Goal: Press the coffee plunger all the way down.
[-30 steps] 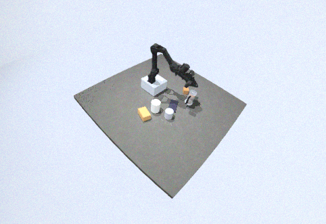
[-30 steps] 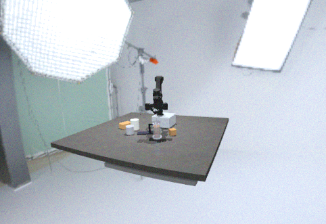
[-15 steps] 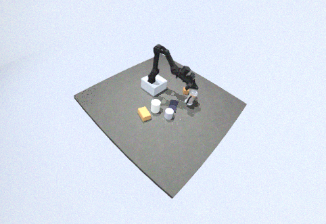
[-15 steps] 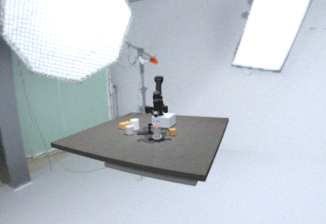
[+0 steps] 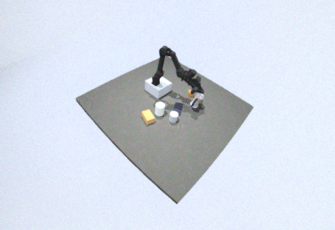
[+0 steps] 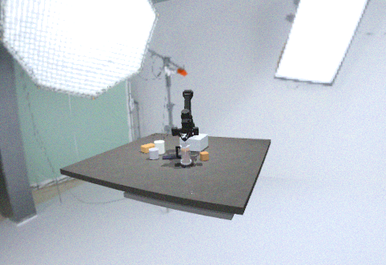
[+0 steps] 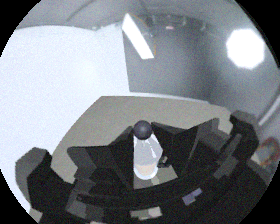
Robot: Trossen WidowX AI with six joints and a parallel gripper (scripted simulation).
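Now: gripper tip 90 mm above the coffee press, 30 mm past it and 20 mm to the left of it.
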